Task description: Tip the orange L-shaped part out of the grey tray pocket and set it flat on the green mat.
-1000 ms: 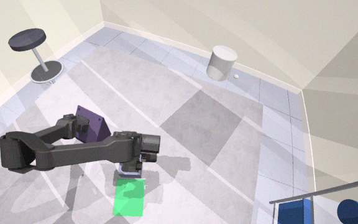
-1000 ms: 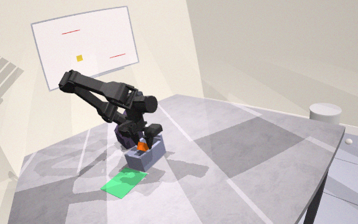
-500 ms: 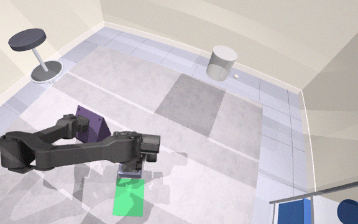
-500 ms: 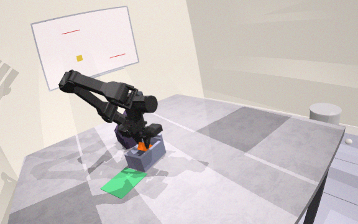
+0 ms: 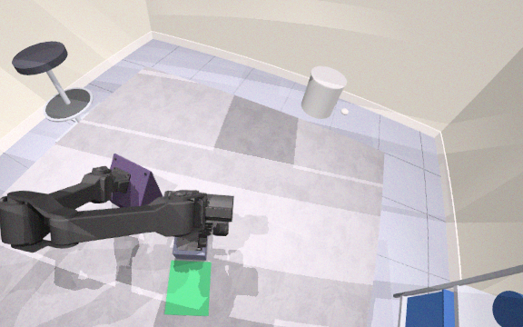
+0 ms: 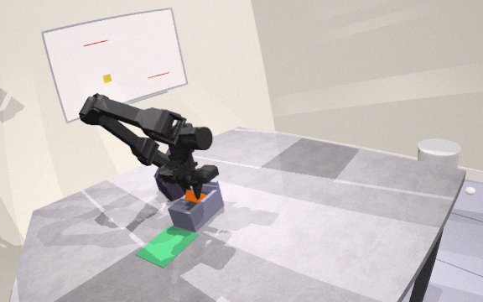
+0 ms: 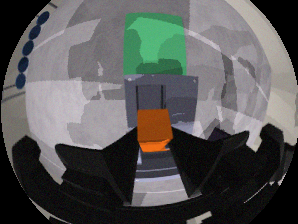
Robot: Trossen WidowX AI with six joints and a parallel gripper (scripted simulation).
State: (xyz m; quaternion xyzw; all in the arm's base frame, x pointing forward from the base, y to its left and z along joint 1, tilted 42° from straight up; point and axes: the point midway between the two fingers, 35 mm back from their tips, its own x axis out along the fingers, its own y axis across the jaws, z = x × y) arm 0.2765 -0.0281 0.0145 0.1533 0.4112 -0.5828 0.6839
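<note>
My gripper tip is 4 cm short of the green mat, 14 cm to the left of it and 9 cm above it. Also, from my gripper tip: orange L-shaped part: 3 cm behind, 3 cm to the left, 3 cm below.
</note>
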